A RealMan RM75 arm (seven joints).
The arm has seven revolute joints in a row. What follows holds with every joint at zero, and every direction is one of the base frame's.
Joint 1 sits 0.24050 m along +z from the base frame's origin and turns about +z.
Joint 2 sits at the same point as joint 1 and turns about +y.
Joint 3 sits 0.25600 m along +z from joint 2 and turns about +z.
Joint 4 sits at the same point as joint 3 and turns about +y.
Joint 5 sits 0.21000 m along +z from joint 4 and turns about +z.
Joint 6 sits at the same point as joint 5 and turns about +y.
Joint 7 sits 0.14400 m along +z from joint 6 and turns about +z.
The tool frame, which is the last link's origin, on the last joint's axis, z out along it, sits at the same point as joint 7; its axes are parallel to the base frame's.
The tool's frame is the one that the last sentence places.
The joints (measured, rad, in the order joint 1, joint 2, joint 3, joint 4, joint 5, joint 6, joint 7), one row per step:
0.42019, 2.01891, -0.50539, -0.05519, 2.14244, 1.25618, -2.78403
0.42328, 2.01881, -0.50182, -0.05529, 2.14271, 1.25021, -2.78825
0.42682, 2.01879, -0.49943, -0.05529, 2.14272, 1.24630, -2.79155
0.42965, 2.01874, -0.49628, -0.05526, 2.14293, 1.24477, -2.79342
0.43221, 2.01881, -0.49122, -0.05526, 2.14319, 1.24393, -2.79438
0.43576, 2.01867, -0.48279, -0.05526, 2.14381, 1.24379, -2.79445
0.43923, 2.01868, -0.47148, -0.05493, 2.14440, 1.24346, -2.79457
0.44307, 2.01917, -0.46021, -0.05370, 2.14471, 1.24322, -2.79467
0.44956, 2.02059, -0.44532, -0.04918, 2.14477, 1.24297, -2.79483
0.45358, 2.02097, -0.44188, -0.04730, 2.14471, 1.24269, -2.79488
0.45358, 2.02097, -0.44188, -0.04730, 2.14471, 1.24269, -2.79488
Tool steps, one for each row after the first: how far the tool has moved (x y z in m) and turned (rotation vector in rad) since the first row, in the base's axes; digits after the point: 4 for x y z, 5 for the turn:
0.0001, 0.0013, 0.0002, 0.00150, -0.00350, -0.00378
-0.0004, 0.0026, 0.0003, 0.00239, -0.00626, -0.00470
-0.0009, 0.0037, 0.0007, 0.00479, -0.00701, -0.00465
-0.0013, 0.0047, 0.0013, 0.00891, -0.00596, -0.00513
-0.0018, 0.0060, 0.0025, 0.01632, -0.00270, -0.00563
-0.0021, 0.0073, 0.0039, 0.02572, 0.00197, -0.00778
-0.0026, 0.0085, 0.0049, 0.03416, 0.00767, -0.00972
-0.0038, 0.0103, 0.0050, 0.04305, 0.01789, -0.01187
-0.0049, 0.0115, 0.0048, 0.04442, 0.02091, -0.01035
-0.0049, 0.0115, 0.0048, 0.04442, 0.02091, -0.01035

